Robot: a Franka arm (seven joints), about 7 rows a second.
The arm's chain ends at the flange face. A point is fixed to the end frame.
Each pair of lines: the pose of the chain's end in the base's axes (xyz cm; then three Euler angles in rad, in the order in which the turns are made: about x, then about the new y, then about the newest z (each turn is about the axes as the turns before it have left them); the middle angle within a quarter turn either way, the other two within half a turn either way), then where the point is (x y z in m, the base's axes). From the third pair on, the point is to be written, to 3 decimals.
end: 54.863 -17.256 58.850 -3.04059 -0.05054 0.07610
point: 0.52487 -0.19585 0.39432
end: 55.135 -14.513 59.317 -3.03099 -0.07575 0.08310
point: 0.52249 -0.16653 0.39946
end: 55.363 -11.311 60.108 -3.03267 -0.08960 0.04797
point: 0.524 -0.135 0.408
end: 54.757 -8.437 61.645 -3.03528 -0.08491 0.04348
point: 0.519 -0.107 0.423
